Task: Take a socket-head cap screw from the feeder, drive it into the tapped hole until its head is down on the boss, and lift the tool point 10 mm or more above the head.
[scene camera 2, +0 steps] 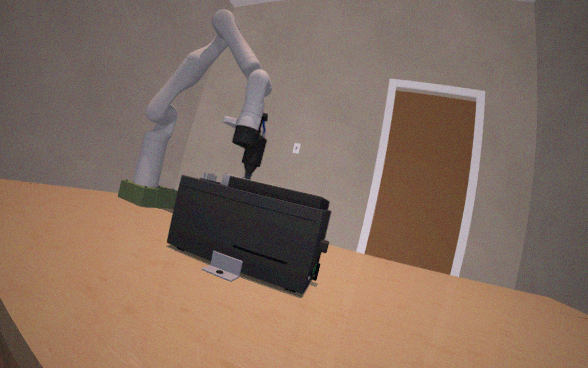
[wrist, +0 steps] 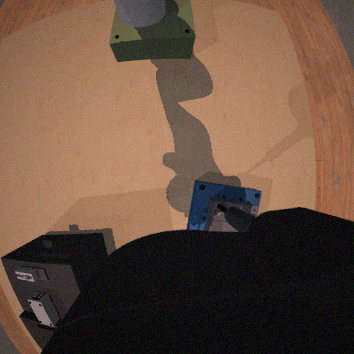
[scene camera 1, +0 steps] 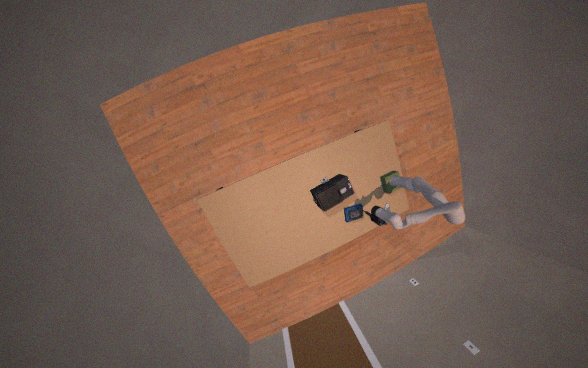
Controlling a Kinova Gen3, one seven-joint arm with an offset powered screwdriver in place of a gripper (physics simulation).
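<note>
The screw feeder is a black box [scene camera 1: 327, 196] [scene camera 2: 240, 225] [wrist: 42, 272] with small pale fittings on one end. A blue fixture plate [scene camera 1: 347, 217] [wrist: 198, 202] lies beside it and bears a grey block [wrist: 215, 221]; the feeder hides the plate in scene camera 2. My screwdriver [scene camera 1: 367, 213] [scene camera 2: 248, 175] [wrist: 221, 207] points down, its tip over the grey block in the wrist view. Whether the tip touches the block or stands above it, I cannot tell. No screw can be made out at the tip, and the tapped hole and boss are too small to tell.
The arm's green base block [scene camera 1: 387, 184] [scene camera 2: 142, 195] [wrist: 152, 50] stands on the tan table top. A small grey bracket [scene camera 1: 324, 179] [scene camera 2: 226, 265] stands by the feeder's long side. Dark tool housing [wrist: 210, 295] covers the lower part of the wrist view.
</note>
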